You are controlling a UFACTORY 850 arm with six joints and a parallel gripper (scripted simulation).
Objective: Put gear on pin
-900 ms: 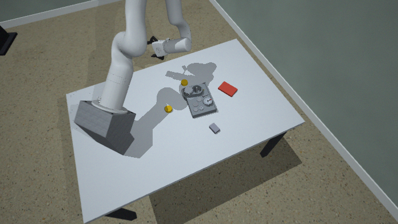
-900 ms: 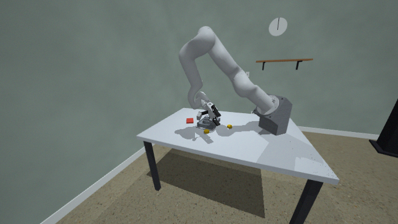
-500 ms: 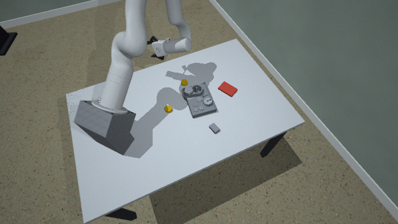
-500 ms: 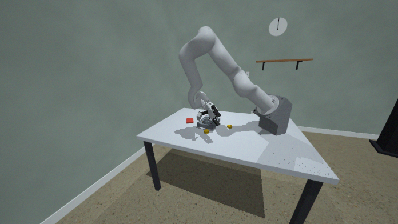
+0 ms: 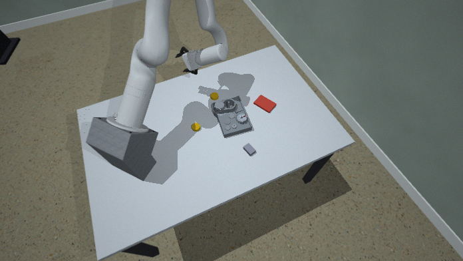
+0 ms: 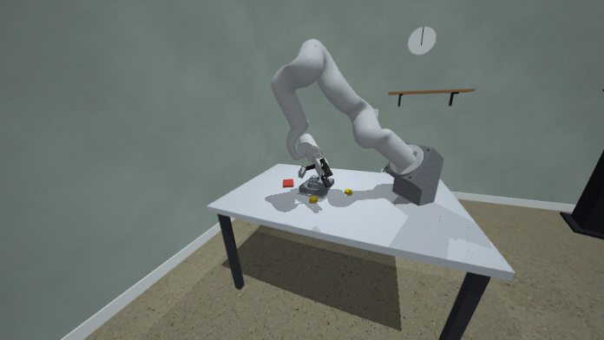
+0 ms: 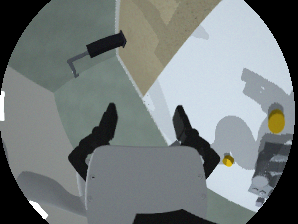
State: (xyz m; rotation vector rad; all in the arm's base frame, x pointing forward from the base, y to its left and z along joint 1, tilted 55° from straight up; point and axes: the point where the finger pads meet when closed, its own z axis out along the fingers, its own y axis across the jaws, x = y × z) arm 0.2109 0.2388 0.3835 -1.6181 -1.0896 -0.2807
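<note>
The grey gear is 330 mm ahead of my hand, 310 mm to the right of it and 170 mm below it. Also, from my hand: red block 490 mm ahead, 210 mm below, 180 mm to the right; small grey block 500 mm to the right, 360 mm ahead, 200 mm below.
</note>
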